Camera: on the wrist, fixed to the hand. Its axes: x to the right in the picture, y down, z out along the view.
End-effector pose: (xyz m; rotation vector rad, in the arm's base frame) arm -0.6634 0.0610 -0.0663 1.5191 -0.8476 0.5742
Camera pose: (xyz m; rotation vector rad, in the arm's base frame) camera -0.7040 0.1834 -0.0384 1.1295 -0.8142 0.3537
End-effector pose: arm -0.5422 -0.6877 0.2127 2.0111 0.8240 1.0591
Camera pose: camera -0.6464 -0.7004 0.2927 1.5898 0.6220 1.1459
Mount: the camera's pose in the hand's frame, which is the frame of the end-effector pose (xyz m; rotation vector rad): -0.0251 0.0505 -0.1193 -0.4301 0.0546 -0.0667
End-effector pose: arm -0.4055 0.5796 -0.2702 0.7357 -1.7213 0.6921
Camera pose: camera -0.3664 0.7056 -0.2699 0.4655 -1.7091 0.2761
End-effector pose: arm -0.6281 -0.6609 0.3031 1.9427 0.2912 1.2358
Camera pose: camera -0.7517 -0.6485 0.3476 1.5212 0.1042 1.1959
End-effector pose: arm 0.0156 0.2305 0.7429 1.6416 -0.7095 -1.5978
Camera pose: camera 0.1370 0.2356 0.7943 1.3945 -0.2581 -1.6106
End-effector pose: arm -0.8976 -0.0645 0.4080 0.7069 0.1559 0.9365
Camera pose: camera -0.9968 -0.0063 0.3434 0.2774 0.0229 0.8878
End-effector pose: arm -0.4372 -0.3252 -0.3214 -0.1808 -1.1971 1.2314
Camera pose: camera -0.3730 -0.2690 -0.4220 -0.4852 -1.3973 0.8929
